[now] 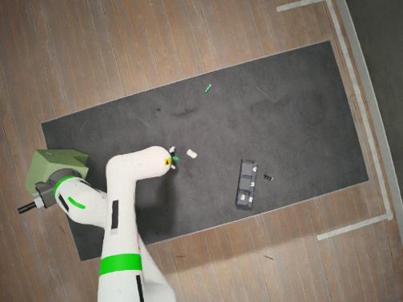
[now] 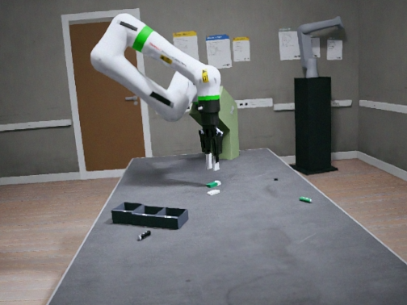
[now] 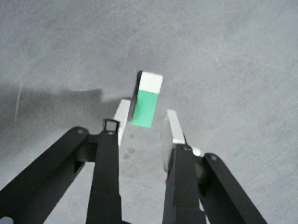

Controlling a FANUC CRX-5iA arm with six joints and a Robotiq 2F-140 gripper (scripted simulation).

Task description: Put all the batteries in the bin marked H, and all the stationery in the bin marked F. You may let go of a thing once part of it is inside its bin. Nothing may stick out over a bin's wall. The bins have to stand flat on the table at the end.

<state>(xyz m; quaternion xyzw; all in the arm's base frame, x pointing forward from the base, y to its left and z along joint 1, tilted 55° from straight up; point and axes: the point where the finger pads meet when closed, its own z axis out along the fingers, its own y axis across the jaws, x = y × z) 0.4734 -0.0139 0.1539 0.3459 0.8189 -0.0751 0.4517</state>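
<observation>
Right now the green-and-white block is 100 mm below my hand and 10 mm to the left of it. From my hand the other things lie so: tiny black item (280 mm to the left, 100 mm below, 50 mm ahead); tray (320 mm to the right, 300 mm ahead, 80 mm below); white eraser-like piece (100 mm below, 100 mm ahead, 30 mm to the right).
</observation>
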